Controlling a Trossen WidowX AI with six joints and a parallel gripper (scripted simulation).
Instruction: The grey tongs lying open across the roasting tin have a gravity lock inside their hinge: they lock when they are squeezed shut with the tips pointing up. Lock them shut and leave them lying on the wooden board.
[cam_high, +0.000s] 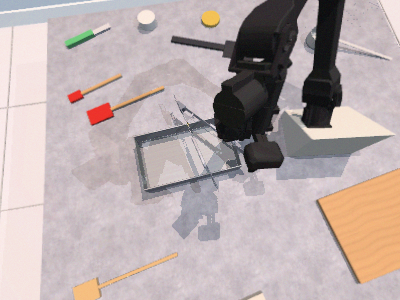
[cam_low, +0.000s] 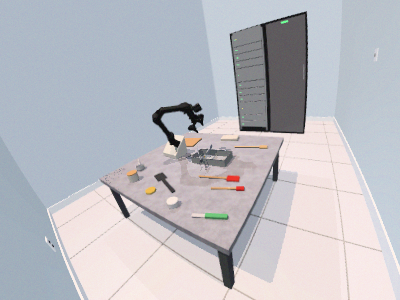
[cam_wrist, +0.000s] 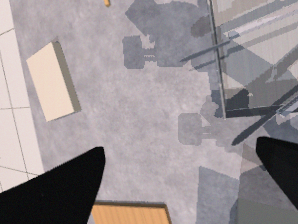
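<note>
The black lock piece is 15 cm ahead of my gripper tip, 14 cm to the right of it and 17 cm below it. From my gripper tip the other things lie so: wooden board (47 cm behind, 12 cm to the left, 23 cm below); then black spatula (5 cm ahead, 49 cm to the right, 24 cm below); then grey roasting tin (15 cm ahead, 6 cm to the right, 21 cm below).
</note>
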